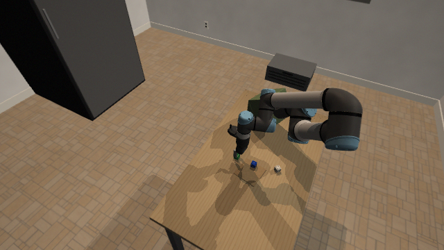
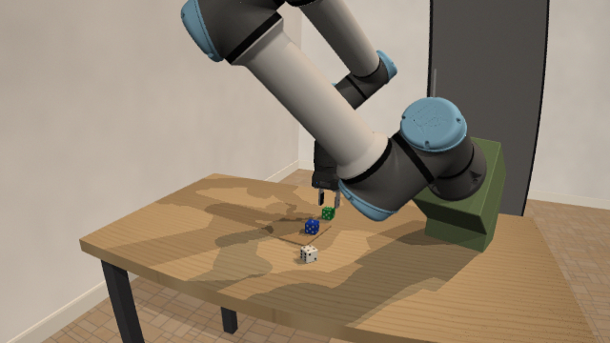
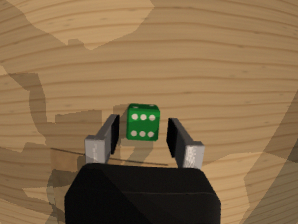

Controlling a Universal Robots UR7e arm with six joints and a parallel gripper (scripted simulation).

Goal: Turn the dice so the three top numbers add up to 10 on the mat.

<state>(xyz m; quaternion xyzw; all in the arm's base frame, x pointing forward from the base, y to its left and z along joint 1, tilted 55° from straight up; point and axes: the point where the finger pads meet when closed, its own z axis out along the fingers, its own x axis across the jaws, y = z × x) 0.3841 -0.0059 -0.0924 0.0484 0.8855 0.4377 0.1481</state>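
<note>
The green die is 40 mm below my hand. The rest, counted from my hand: tan mat (120 mm to the left, 50 mm below, 40 mm ahead); blue die (120 mm to the left, 40 mm below, 10 mm behind); white die (240 mm to the left, 70 mm behind, 40 mm below).
</note>
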